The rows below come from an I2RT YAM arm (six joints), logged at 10 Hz.
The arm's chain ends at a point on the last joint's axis. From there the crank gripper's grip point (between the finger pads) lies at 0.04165 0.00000 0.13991 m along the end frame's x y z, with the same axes.
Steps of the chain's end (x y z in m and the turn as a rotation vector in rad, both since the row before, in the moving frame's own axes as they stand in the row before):
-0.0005, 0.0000, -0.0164, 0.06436, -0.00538, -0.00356
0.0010, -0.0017, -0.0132, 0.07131, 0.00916, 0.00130
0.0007, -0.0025, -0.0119, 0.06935, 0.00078, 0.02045
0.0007, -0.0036, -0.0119, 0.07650, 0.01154, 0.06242
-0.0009, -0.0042, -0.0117, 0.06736, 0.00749, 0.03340
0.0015, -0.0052, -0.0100, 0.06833, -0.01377, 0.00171
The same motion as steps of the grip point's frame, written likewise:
-0.0013, -0.0092, -0.0165, 0.06436, -0.00538, -0.00356
0.0023, -0.0116, -0.0139, 0.07131, 0.00916, 0.00130
0.0009, -0.0113, -0.0122, 0.06935, 0.00078, 0.02045
0.0026, -0.0116, -0.0127, 0.07650, 0.01154, 0.06242
0.0003, -0.0122, -0.0123, 0.06736, 0.00749, 0.03340
-0.0004, -0.0147, -0.0098, 0.06833, -0.01377, 0.00171

